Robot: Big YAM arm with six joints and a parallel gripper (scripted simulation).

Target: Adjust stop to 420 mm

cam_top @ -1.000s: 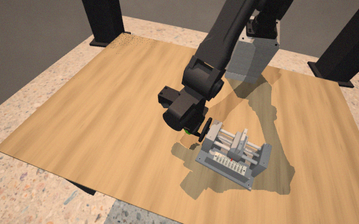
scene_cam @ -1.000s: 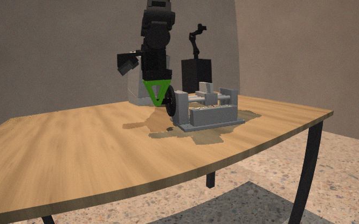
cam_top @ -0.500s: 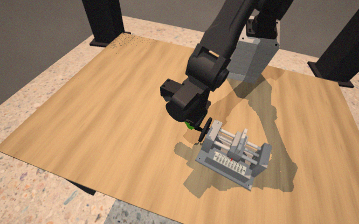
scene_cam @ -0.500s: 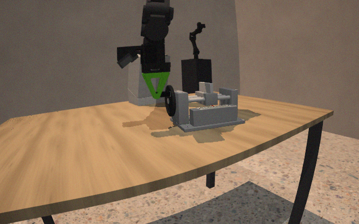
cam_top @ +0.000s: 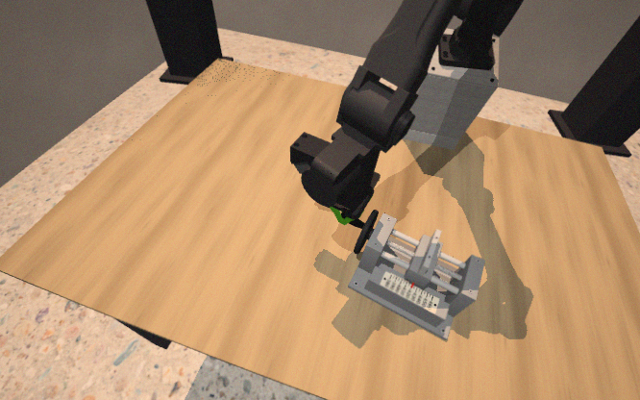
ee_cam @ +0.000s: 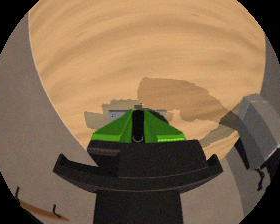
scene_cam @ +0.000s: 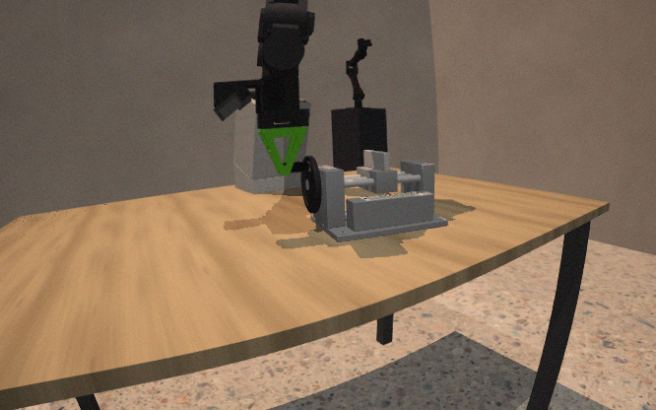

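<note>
Right now my hand is 150 mm to the right of the sliding stop block, 60 mm short of it and 10 mm above it. Also, from my hand: black handwheel (30 mm to the left, 10 mm below, 10 mm ahead).
</note>
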